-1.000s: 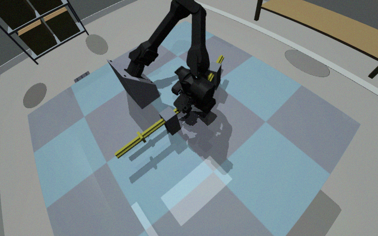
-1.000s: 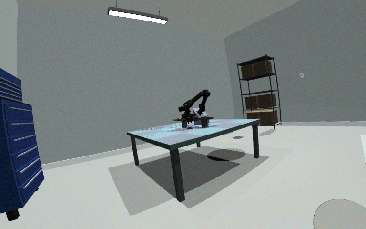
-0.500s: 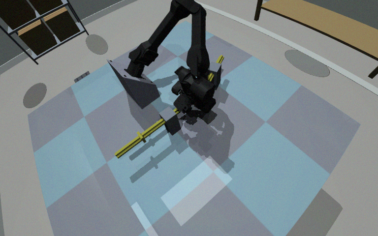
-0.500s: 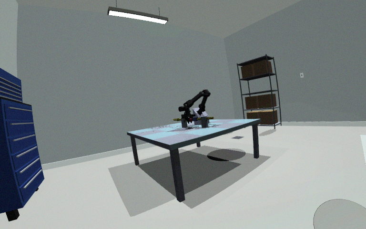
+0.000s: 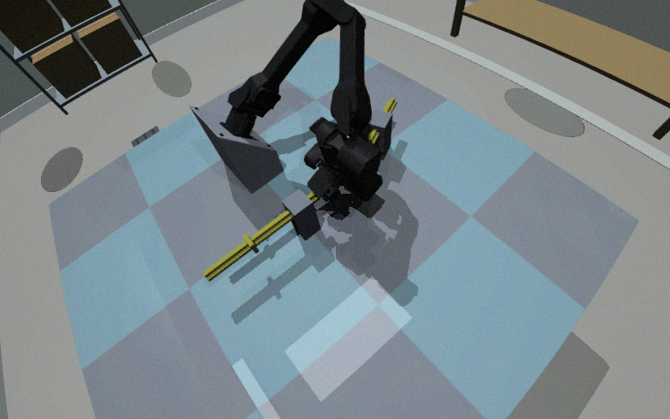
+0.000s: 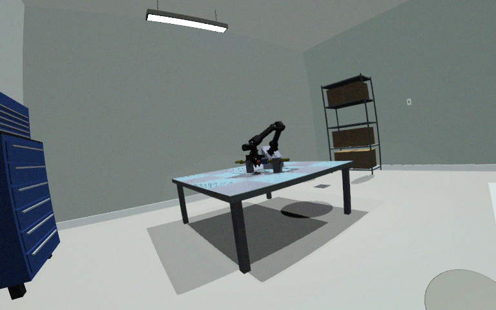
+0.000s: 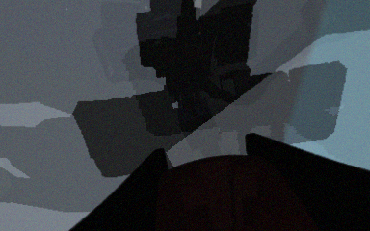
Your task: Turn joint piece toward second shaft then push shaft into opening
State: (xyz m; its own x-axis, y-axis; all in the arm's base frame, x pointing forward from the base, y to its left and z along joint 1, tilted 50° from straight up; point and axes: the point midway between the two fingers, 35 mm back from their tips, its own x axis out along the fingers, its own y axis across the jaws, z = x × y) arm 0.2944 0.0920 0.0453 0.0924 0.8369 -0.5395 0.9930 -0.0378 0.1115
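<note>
Now: the dark red joint piece 40 mm above my gripper tip and 10 mm to the left of it.
</note>
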